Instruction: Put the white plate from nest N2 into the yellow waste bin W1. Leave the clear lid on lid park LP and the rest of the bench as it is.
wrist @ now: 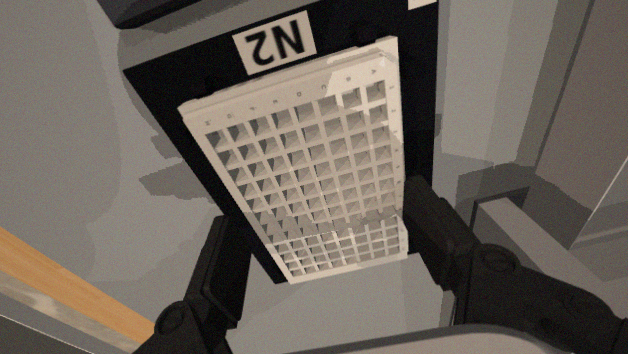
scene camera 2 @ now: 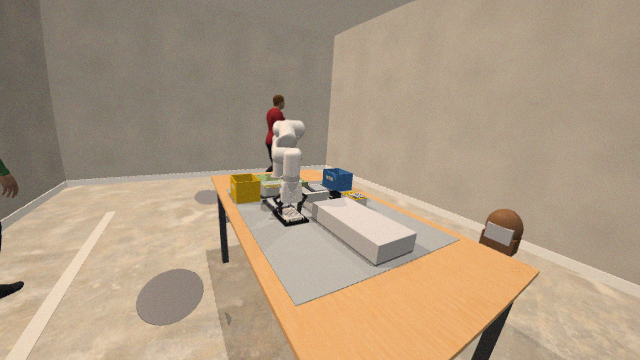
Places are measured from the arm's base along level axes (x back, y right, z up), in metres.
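Where they show: gripper, between the fingertips: [wrist: 320, 215] [scene camera 2: 289, 213]; arm's base, origin of its link: [scene camera 2: 279, 176].
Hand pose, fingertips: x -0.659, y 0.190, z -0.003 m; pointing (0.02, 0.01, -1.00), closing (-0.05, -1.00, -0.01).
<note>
Each offset is from my fingertips to the top centre of the thing. Level surfaces: height alone.
The white plate @(dx +0.004, dy -0.004, dz +0.000 m) [scene camera 2: 292, 215] [wrist: 310, 160], a grid of square wells, sits flat in the black nest N2 @(dx +0.004, dy -0.004, dz -0.004 m) [scene camera 2: 297, 223] [wrist: 420, 125]. My gripper [scene camera 2: 291, 206] [wrist: 320, 215] is open and empty, above the plate, with one finger on each long side of it. In the wrist view the fingers appear near the plate's lower half. The yellow waste bin @(dx +0.361, dy +0.131, dz +0.094 m) [scene camera 2: 245, 189] stands on the left side of the table, behind the nest; its label is not readable. I cannot make out the clear lid or lid park LP for certain.
A long, light grey box [scene camera 2: 365, 227] lies right of the nest on the grey mat @(dz -0.027 m) [scene camera 2: 300, 280]. A blue bin @(dx +0.365, dy -0.515, dz +0.094 m) [scene camera 2: 338, 180] and a small yellow-edged rack stand farther back. The wooden table's left edge runs near the nest. A person in red [scene camera 2: 274, 120] is behind the arm.
</note>
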